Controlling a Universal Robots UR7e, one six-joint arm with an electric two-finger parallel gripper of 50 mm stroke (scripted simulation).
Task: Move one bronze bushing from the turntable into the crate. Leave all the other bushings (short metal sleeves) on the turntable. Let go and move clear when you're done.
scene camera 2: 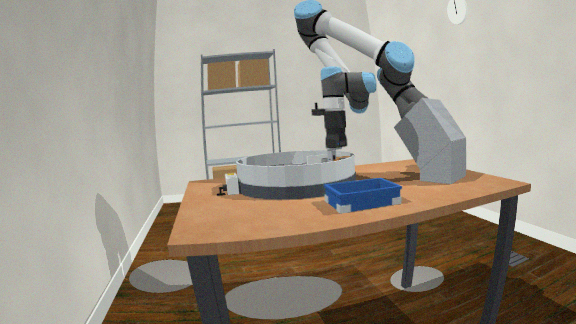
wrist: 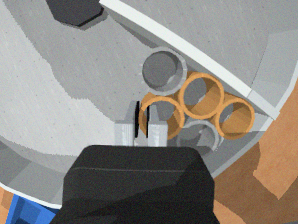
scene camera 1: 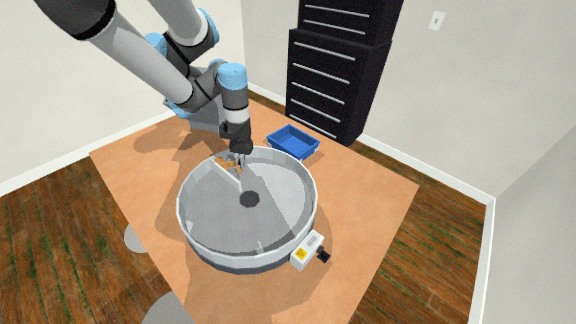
Scene:
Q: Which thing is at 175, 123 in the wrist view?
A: A bronze bushing.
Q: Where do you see a grey round turntable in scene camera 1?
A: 275, 204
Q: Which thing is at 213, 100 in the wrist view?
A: A bronze bushing.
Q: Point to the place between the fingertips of my gripper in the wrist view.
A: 143, 112

